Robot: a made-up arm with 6 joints. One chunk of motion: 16 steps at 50 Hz.
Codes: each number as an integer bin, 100 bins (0 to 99) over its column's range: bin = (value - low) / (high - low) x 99, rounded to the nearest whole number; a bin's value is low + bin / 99 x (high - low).
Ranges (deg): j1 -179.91..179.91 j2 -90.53..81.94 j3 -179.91..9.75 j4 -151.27..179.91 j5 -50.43..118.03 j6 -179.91..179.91
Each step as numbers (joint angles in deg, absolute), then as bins.
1 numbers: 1.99 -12.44 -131.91 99.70 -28.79 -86.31
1 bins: 50 45 25 75 13 26
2 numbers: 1.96 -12.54 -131.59 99.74 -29.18 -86.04
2 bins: 50 45 25 75 12 26
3 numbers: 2.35 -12.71 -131.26 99.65 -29.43 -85.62
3 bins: 50 45 25 75 12 26
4 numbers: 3.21 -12.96 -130.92 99.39 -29.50 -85.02
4 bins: 50 45 26 75 12 26
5 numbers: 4.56 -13.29 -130.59 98.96 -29.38 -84.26
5 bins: 51 44 26 75 12 26
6 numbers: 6.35 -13.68 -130.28 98.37 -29.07 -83.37
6 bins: 51 44 26 75 13 27
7 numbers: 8.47 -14.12 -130.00 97.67 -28.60 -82.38
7 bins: 52 44 26 74 13 27
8 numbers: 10.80 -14.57 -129.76 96.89 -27.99 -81.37
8 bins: 52 44 26 74 13 27
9 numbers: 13.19 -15.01 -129.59 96.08 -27.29 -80.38
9 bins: 53 43 26 74 14 27
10 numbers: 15.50 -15.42 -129.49 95.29 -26.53 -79.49
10 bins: 54 43 26 74 14 28
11 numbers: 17.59 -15.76 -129.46 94.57 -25.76 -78.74
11 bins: 54 43 26 73 14 28
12 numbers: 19.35 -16.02 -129.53 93.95 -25.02 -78.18
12 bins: 55 43 26 73 15 28
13 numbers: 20.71 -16.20 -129.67 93.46 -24.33 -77.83
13 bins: 55 43 26 73 15 28
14 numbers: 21.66 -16.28 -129.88 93.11 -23.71 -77.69
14 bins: 55 43 26 73 16 28
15 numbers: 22.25 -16.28 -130.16 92.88 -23.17 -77.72
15 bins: 56 43 26 73 16 28
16 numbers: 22.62 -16.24 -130.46 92.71 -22.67 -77.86
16 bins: 56 43 26 73 16 28
